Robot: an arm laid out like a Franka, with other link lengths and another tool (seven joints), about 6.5 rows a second.
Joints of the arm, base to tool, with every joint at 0 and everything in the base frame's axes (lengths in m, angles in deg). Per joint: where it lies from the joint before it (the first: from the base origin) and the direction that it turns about. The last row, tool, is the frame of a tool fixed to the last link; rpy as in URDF.
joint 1: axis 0 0 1 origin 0 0 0.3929
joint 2: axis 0 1 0 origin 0 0 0
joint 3: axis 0 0 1 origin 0 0 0.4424
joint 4: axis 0 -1 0 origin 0.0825 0 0
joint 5: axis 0 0 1 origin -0.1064 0 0.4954
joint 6: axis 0 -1 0 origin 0 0 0
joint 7: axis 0 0 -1 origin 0.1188 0 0
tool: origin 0.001 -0.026 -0.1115 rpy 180 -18.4 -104.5
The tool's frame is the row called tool.
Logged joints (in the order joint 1, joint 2, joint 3, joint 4, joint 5, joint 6, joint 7), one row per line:
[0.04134 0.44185 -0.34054 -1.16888 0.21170 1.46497 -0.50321]
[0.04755 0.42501 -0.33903 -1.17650 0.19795 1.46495 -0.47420]
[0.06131 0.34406 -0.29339 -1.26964 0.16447 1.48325 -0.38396]
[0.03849 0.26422 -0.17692 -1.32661 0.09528 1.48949 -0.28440]
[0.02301 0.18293 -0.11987 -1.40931 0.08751 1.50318 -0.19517]
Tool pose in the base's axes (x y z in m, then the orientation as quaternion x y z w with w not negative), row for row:
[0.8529 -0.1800 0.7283 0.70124 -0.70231 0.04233 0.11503]
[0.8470 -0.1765 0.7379 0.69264 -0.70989 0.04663 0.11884]
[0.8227 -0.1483 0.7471 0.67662 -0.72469 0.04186 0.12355]
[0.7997 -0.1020 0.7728 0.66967 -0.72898 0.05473 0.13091]
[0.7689 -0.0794 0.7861 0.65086 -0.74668 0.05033 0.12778]
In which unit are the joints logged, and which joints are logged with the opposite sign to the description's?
The joints are logged in radians. Opposite sign: none.
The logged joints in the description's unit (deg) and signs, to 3 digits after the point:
[2.369 25.316 -19.512 -66.972 12.130 83.937 -28.832]
[2.724 24.351 -19.425 -67.408 11.342 83.935 -27.170]
[3.513 19.713 -16.810 -72.745 9.423 84.984 -21.999]
[2.205 15.139 -10.137 -76.009 5.459 85.341 -16.295]
[1.318 10.481 -6.868 -80.748 5.014 86.126 -11.182]

